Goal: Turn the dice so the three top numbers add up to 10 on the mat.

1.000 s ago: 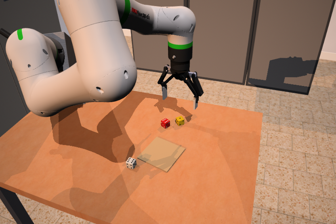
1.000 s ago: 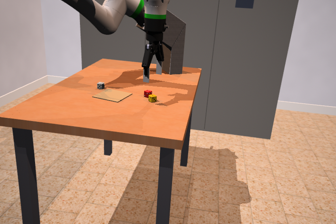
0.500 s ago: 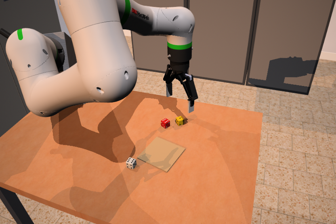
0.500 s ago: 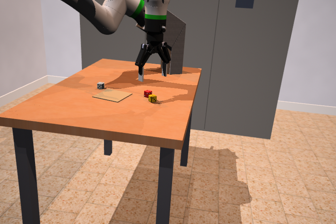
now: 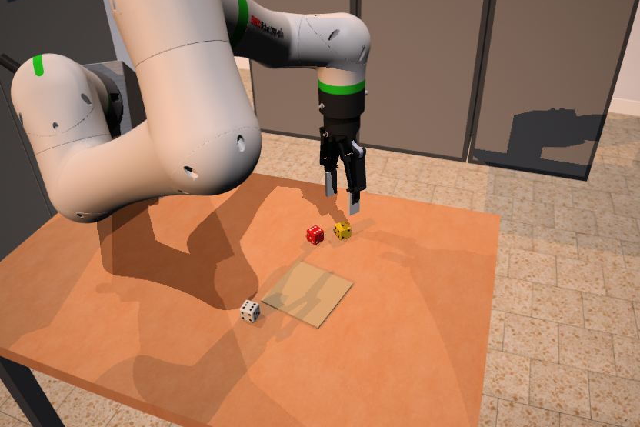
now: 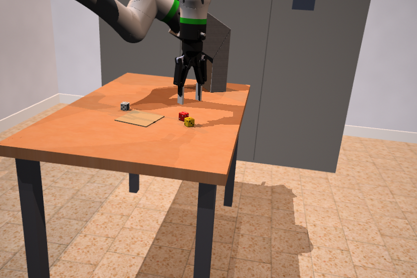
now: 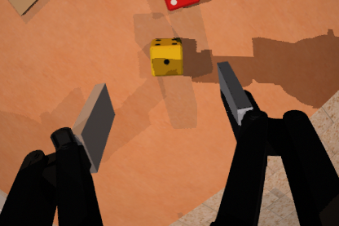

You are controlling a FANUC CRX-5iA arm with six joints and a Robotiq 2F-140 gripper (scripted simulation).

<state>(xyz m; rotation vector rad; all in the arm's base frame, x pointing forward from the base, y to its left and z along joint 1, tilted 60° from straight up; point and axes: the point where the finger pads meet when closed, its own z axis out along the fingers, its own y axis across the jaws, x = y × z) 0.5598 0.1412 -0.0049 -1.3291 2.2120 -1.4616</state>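
Right now my hand is 11 cm above the yellow die. From my hand the other things lie so: white die (28 cm to the right, 14 cm behind, 11 cm below); then tan mat (20 cm to the right, 12 cm below, 4 cm behind); then red die (11 cm below, 6 cm behind, 2 cm to the right).
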